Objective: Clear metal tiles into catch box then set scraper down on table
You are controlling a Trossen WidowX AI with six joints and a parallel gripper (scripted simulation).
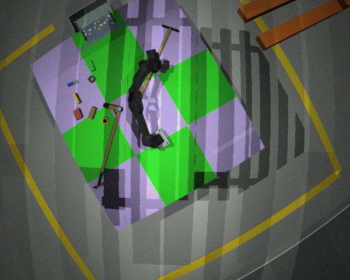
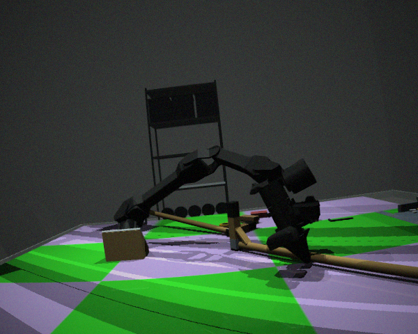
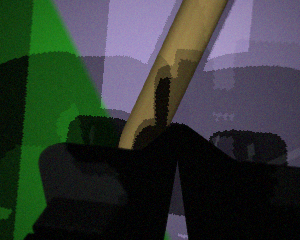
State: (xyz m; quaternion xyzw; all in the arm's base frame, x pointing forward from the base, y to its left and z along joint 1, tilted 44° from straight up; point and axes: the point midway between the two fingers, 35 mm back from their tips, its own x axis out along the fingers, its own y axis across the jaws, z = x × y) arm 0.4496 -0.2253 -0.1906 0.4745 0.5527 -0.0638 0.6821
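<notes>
Now: gripper tip 20 mm short of the long scraper and 50 mm below it. The rest, counted from my gripper tip: wooden block: 10 mm behind, 600 mm to the left; yellow ring: 120 mm behind, 550 mm to the left; hex key: 290 mm ahead, 400 mm to the left, 10 mm below.
</notes>
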